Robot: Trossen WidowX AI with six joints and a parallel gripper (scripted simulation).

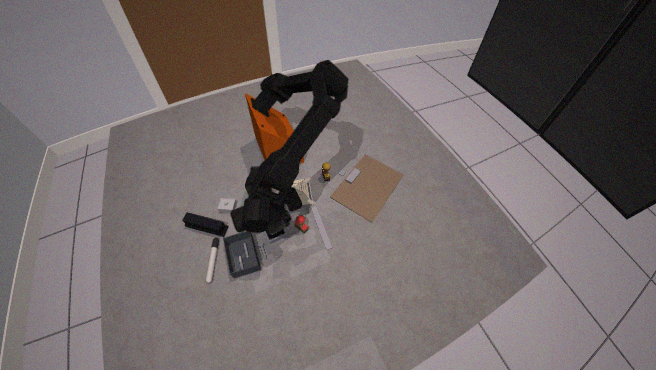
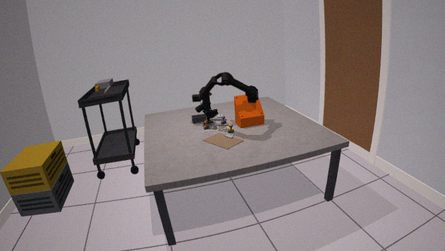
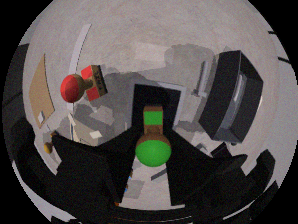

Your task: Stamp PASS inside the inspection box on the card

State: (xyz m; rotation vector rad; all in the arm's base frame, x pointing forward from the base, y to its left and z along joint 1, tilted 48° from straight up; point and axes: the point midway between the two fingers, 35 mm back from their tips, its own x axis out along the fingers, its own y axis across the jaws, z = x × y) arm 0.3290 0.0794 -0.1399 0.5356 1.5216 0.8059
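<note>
Right now my gripper tip is right at the green-knobbed stamp. The rest, counted from my gripper tip: dark ink pad (3 cm below); blue stamp (12 cm behind, 2 cm to the left, 1 cm below); red-knobbed stamp (2 cm ahead, 8 cm to the left, 1 cm below).
</note>
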